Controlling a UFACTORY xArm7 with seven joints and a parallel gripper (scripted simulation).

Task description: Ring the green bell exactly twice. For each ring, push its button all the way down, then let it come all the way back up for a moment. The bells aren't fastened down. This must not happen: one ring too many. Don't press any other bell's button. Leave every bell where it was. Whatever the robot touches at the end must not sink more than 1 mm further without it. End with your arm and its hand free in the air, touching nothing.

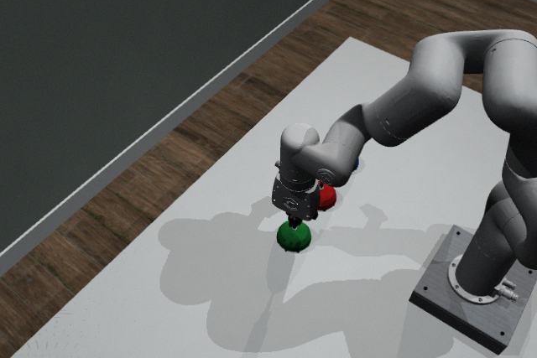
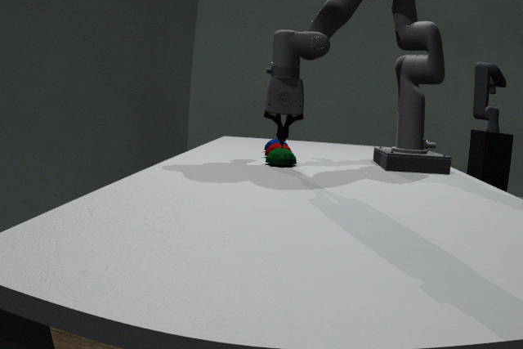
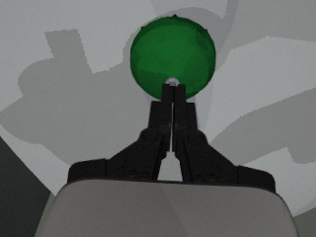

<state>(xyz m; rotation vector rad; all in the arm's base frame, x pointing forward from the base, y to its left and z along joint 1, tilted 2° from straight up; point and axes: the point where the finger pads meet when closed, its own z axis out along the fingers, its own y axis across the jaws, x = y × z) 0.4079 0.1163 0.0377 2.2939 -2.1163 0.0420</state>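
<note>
Right now the green bell is 50 mm below my hand. Also, from my hand: red bell (140 mm to the right, 50 mm below, 10 mm ahead); then blue bell (280 mm to the right, 50 mm below, 20 mm ahead).
</note>
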